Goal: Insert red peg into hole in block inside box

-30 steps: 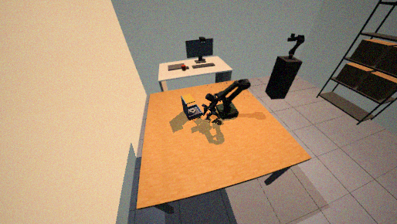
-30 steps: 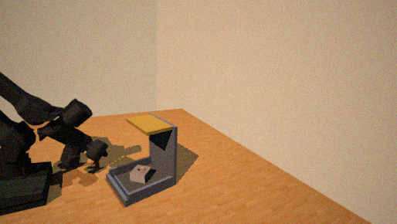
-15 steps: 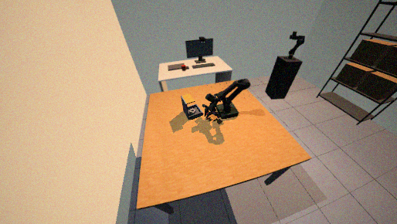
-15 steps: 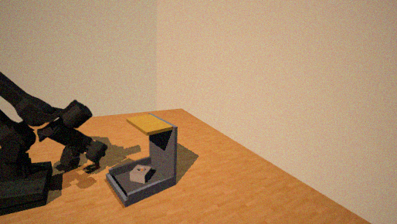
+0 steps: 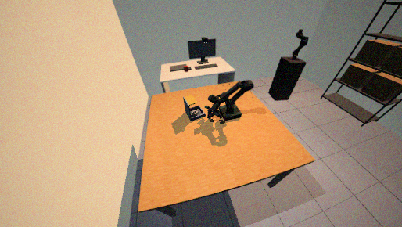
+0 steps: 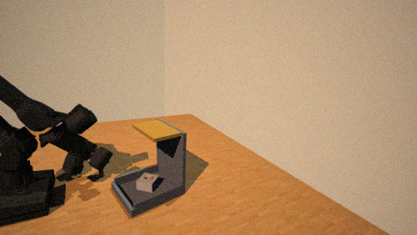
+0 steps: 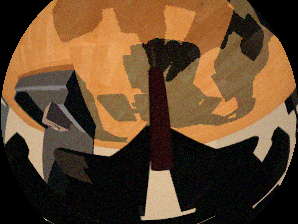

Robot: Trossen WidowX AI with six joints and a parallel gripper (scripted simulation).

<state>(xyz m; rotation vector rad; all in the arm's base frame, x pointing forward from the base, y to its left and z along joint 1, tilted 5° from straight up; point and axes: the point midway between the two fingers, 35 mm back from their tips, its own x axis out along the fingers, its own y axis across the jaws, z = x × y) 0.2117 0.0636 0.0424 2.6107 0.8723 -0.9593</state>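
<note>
My gripper tip is 20 cm short of the back wall, 10 cm to the left of it and 6 cm below it. The rest, counted from my gripper tip: red peg (2 cm to the right, 2 cm behind, 1 cm below); yellow roof (16 cm ahead, 15 cm above, 12 cm to the right).
</note>
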